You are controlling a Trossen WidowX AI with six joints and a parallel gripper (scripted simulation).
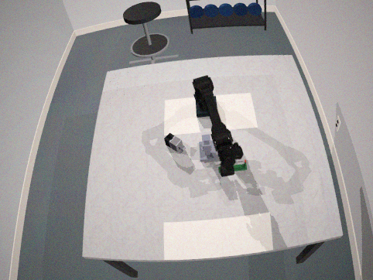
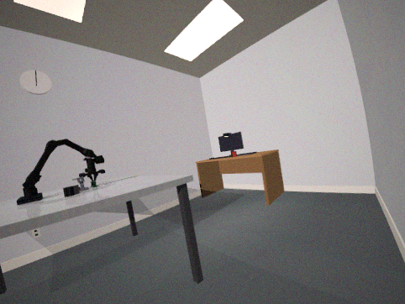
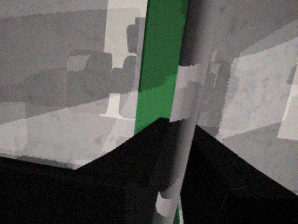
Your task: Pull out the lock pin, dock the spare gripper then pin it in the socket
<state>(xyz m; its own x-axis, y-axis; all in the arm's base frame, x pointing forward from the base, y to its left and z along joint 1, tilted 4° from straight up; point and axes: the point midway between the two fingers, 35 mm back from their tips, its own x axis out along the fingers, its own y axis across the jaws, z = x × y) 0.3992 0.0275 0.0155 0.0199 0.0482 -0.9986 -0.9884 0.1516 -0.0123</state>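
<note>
The green cradle is 2 cm to the left of my gripper tip. The rest, counted from my gripper tip: spare gripper: 22 cm to the right, 20 cm behind; then mount: 12 cm behind, 8 cm to the right, 2 cm above.
</note>
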